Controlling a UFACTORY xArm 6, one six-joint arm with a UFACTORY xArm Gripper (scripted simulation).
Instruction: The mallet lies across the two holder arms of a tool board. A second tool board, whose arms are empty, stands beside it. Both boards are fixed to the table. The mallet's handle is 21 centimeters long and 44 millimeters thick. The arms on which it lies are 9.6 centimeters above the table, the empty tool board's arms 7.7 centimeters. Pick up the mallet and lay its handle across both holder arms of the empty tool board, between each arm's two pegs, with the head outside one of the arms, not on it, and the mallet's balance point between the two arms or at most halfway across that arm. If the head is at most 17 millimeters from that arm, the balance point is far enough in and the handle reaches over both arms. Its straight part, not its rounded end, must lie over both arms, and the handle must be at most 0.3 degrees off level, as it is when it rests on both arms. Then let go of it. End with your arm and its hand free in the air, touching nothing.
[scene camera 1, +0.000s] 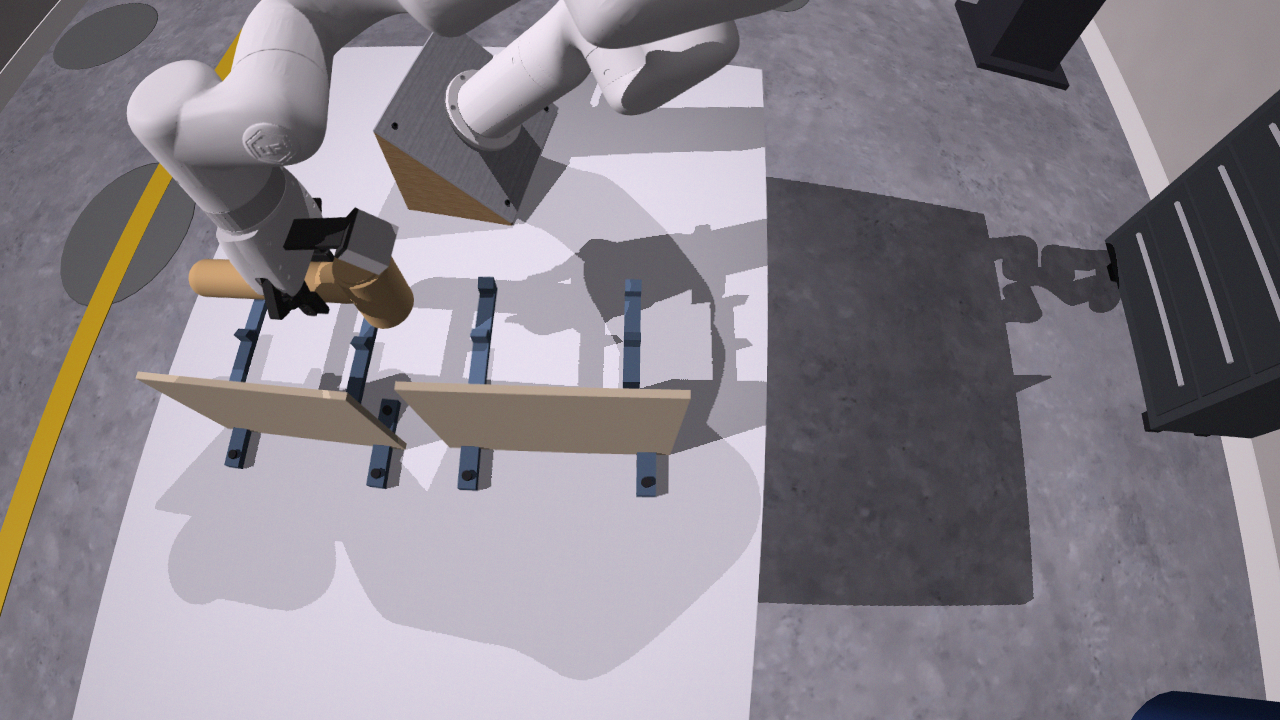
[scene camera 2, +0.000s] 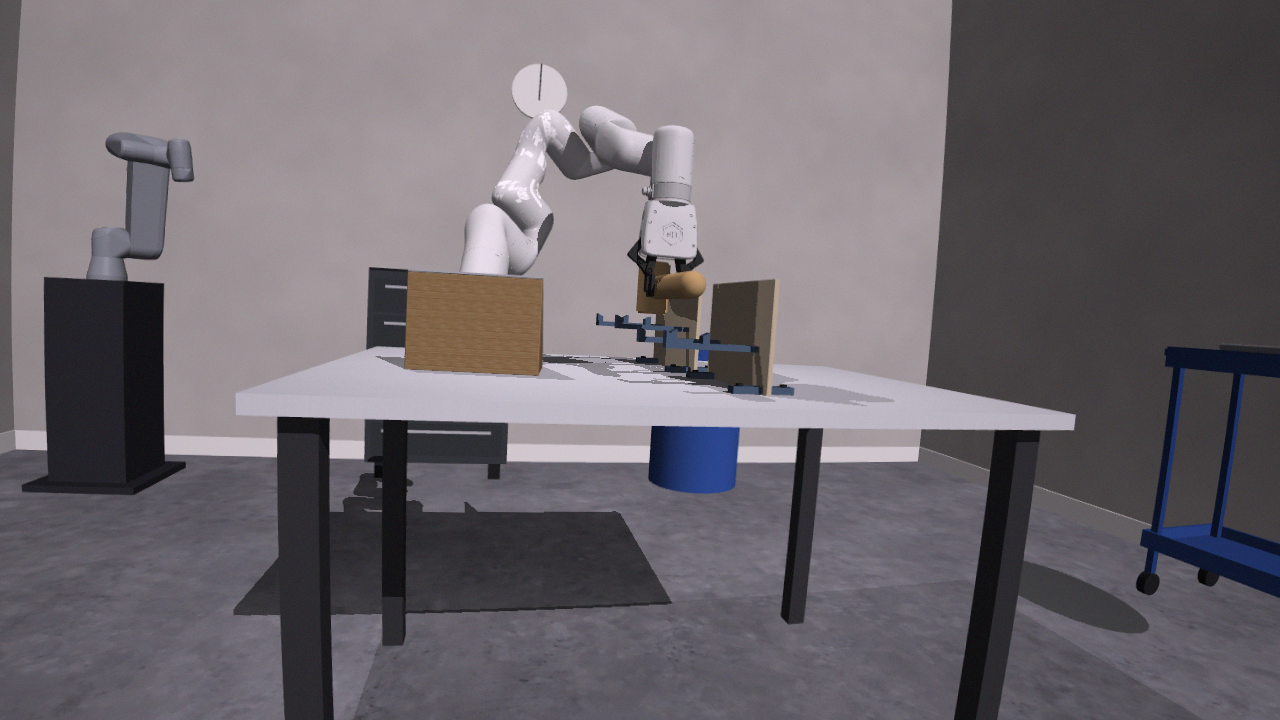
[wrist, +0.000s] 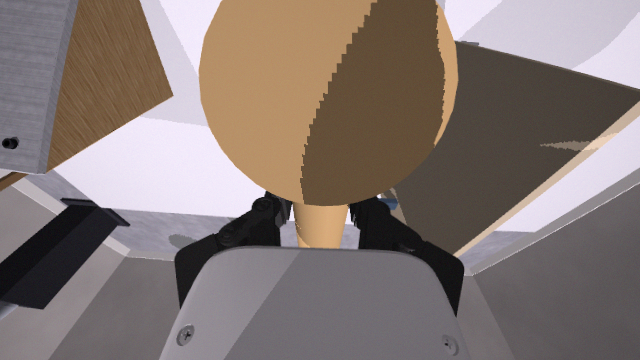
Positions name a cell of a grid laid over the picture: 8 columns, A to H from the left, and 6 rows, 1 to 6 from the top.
In view: my gripper (scene camera 1: C3), a tan mallet (scene camera 1: C3), a tool board (scene camera 2: E3) and a tool board (scene camera 2: E3).
The tan mallet also shows in scene camera 2 (scene camera 2: E3) and in the wrist view (wrist: E2). My gripper shows as well in scene camera 2 (scene camera 2: E3).
